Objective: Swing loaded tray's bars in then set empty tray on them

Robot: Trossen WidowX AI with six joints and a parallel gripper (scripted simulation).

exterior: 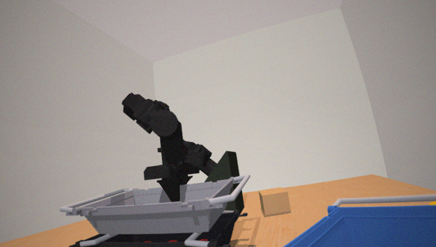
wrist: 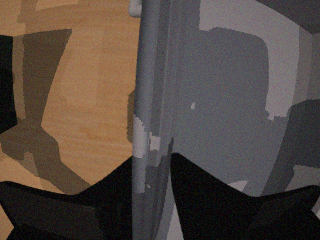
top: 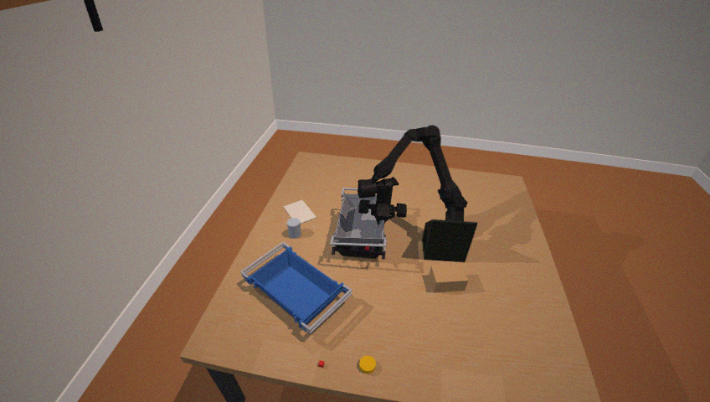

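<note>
Right now the grey tray is 8 cm ahead of my gripper tip and 3 cm above it. From my gripper tip the other things lie so: grey cylinder: 36 cm ahead, 3 cm to the left, 5 cm below; then cardboard box: 27 cm behind, 20 cm to the left, 6 cm below; then paper sheet: 38 cm ahead, 12 cm to the right, 8 cm below.
</note>
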